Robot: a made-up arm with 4 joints.
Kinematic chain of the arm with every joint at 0, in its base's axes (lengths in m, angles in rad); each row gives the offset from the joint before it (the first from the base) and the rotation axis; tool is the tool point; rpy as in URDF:
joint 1: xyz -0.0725 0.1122 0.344 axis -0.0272 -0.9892 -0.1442
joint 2: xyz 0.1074 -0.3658 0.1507 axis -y
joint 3: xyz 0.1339 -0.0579 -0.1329 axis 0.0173 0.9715 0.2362
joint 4: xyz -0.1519 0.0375 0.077 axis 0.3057 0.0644 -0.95
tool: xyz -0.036 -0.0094 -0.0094 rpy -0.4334 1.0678 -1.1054
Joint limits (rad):
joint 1: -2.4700..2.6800
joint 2: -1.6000..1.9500
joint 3: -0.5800..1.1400
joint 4: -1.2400..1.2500
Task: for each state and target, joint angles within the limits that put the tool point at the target. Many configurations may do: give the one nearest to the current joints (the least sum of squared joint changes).
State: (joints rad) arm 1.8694 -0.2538 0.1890 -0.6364
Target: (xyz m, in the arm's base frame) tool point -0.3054 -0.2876 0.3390
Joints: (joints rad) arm 1.8236 -0.2491 0.3225 -0.7065
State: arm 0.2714 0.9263 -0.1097 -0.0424
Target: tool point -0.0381 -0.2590 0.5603
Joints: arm 0.9919 1.3430 -0.4473 0.5565
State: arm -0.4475 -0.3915 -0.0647 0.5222
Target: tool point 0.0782 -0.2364 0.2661
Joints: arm -1.3297 -0.0501 0.0353 0.6917
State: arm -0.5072 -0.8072 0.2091 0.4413
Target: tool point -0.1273 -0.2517 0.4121
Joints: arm 0.1090 -0.7206 -0.4830 0.2186
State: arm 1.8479 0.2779 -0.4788 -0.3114
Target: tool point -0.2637 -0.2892 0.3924
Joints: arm 1.5432 0.3120 0.2654 -0.3903
